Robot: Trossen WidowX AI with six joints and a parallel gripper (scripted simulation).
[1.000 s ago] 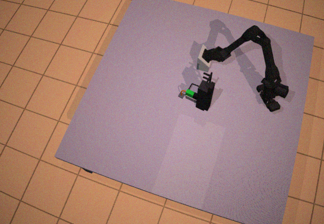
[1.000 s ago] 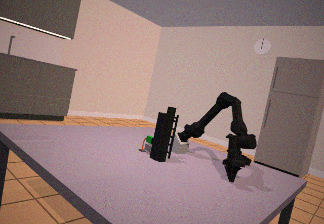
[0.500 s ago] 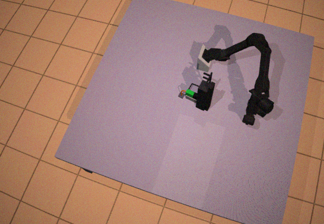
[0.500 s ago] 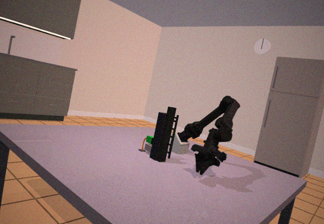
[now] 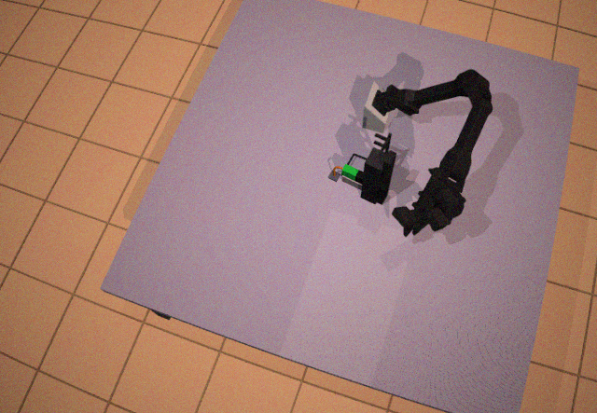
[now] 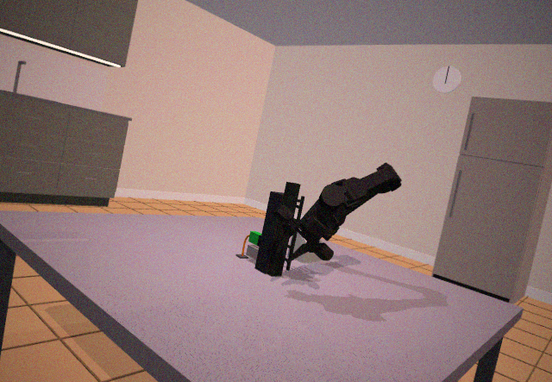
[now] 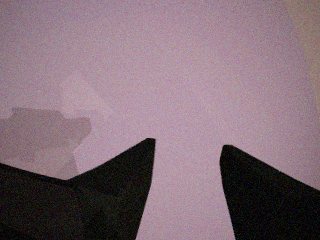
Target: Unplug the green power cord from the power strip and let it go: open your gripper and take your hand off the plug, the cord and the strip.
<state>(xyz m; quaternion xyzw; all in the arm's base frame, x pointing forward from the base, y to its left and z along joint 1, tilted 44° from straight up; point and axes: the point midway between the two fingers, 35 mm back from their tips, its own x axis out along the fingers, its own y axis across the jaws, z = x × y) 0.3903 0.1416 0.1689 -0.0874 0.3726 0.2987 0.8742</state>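
My gripper tip is 21 cm to the left of the green plug, 14 cm past it and 1 cm above it. The rest, counted from my gripper tip: black rack: 13 cm behind, 12 cm to the right, 4 cm above.
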